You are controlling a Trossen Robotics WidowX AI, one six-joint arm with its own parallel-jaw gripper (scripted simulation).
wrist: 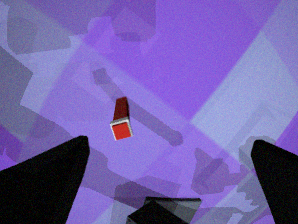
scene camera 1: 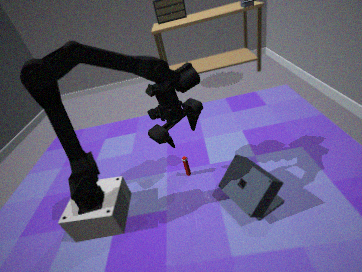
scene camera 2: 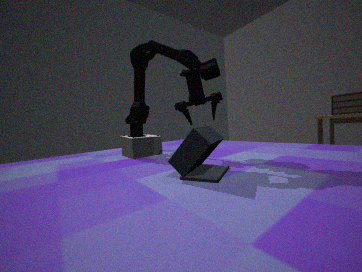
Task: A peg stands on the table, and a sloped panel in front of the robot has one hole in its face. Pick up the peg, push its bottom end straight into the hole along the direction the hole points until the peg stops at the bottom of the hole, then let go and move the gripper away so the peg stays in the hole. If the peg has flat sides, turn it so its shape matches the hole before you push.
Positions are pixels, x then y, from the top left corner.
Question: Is my gripper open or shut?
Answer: Open.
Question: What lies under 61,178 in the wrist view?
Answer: My gripper.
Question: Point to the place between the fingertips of my gripper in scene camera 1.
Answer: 183,138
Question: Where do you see a sloped grey panel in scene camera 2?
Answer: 201,141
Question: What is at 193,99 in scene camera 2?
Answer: My gripper.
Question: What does my gripper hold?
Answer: Nothing.
